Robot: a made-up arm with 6 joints. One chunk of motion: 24 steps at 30 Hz.
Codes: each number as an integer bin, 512 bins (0 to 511) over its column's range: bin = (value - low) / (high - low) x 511, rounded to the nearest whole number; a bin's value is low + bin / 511 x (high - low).
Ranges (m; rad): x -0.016..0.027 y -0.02..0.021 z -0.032..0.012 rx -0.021..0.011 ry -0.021..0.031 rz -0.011..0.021
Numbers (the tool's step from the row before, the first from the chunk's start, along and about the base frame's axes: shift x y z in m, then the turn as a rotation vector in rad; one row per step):
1: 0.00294 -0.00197 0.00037 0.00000 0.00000 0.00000
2: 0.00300 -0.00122 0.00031 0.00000 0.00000 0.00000
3: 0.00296 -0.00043 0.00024 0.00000 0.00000 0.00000
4: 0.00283 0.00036 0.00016 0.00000 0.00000 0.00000
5: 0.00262 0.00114 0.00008 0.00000 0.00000 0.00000
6: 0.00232 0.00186 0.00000 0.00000 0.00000 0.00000
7: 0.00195 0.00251 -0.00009 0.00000 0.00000 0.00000
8: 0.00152 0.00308 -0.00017 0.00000 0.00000 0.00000
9: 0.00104 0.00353 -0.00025 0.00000 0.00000 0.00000
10: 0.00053 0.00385 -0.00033 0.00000 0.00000 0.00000
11: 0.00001 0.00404 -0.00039 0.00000 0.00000 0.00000
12: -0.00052 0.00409 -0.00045 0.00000 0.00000 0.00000
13: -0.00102 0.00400 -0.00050 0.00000 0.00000 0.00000
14: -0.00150 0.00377 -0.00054 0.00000 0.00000 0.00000
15: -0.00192 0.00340 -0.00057 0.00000 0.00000 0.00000
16: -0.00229 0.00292 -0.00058 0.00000 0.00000 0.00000
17: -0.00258 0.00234 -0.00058 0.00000 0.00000 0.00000
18: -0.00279 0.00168 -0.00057 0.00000 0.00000 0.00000
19: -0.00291 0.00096 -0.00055 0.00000 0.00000 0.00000
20: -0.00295 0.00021 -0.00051 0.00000 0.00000 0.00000
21: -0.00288 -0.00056 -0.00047 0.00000 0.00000 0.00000
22: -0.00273 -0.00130 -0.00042 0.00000 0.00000 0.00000
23: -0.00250 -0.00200 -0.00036 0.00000 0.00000 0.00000
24: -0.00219 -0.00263 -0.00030 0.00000 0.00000 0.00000
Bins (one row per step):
1: 225 225 376 335 206 176
2: 226 234 375 335 206 176
3: 225 244 374 335 206 176
4: 224 254 373 335 206 176
5: 221 263 373 335 206 176
6: 218 272 372 335 206 176
7: 213 281 371 335 206 176
8: 208 288 370 335 206 176
9: 202 293 369 335 206 176
10: 196 297 368 335 206 176
11: 190 300 367 335 206 176
12: 184 300 366 335 206 176
13: 178 299 366 335 206 176
14: 172 296 365 335 206 176
15: 167 292 365 335 206 176
16: 163 286 365 335 206 176
17: 159 278 365 335 206 176
18: 157 270 365 335 206 176
19: 156 261 365 335 206 176
20: 155 252 366 335 206 176
21: 156 242 366 335 206 176
22: 158 233 367 335 206 176
23: 160 224 367 335 206 176
24: 164 216 368 335 206 176

